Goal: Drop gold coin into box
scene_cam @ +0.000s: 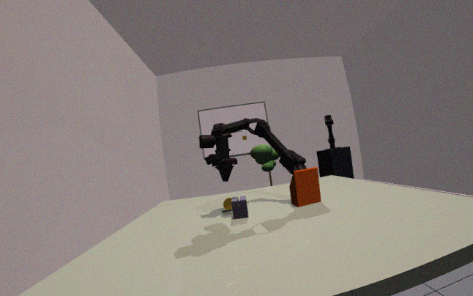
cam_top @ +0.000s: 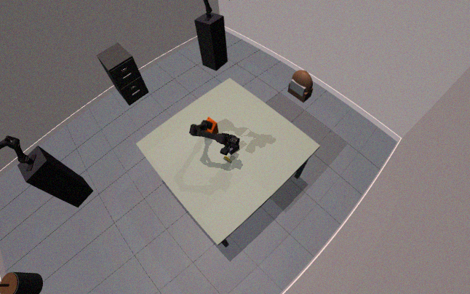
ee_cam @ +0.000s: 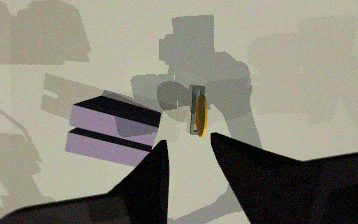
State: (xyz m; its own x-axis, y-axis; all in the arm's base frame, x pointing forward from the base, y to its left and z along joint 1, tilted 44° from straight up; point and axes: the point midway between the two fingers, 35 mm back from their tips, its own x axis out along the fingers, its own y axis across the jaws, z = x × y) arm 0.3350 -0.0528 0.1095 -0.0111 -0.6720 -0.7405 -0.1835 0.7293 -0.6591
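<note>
Right now my gripper tip is 12 cm above the gold coin, 4 cm to the left of it and 1 cm past it.
</note>
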